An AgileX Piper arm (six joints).
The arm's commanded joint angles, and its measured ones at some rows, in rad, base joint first. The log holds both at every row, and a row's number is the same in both.
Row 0, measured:
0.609 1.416 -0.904 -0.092 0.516 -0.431
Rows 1 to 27, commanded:
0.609 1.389 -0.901 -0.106 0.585 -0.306
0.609 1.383 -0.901 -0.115 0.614 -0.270
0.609 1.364 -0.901 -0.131 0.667 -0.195
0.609 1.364 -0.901 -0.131 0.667 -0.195
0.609 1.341 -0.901 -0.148 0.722 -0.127
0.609 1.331 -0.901 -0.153 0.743 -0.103
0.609 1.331 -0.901 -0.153 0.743 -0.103
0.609 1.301 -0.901 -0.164 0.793 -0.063
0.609 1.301 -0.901 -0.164 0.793 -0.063
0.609 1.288 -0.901 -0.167 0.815 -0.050
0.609 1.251 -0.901 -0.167 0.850 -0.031
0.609 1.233 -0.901 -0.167 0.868 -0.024
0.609 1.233 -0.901 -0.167 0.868 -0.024
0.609 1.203 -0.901 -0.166 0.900 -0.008
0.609 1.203 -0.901 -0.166 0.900 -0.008
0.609 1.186 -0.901 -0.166 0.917 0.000
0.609 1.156 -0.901 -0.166 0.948 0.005
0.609 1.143 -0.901 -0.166 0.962 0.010
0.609 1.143 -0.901 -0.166 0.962 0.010
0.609 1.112 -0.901 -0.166 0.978 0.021
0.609 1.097 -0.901 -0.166 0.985 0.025
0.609 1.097 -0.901 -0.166 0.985 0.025
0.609 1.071 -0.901 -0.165 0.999 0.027
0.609 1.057 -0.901 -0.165 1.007 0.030
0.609 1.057 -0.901 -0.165 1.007 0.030
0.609 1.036 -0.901 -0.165 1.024 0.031
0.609 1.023 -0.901 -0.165 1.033 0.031
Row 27, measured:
0.609 1.055 -0.904 -0.155 1.002 0.019
